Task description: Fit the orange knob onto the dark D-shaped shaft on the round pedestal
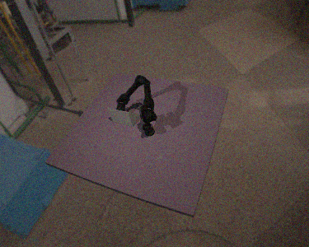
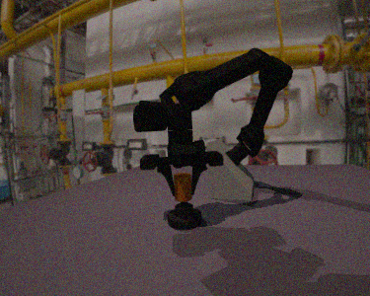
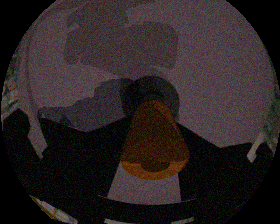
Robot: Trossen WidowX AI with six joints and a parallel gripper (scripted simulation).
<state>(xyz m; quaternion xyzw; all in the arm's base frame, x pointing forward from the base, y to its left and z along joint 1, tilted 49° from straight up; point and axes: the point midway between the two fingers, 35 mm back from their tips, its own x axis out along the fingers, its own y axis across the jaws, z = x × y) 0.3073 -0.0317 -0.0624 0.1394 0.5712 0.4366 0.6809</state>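
My gripper tip is now 2 cm below the orange knob. Round my gripper tip: pedestal: 4 cm below.
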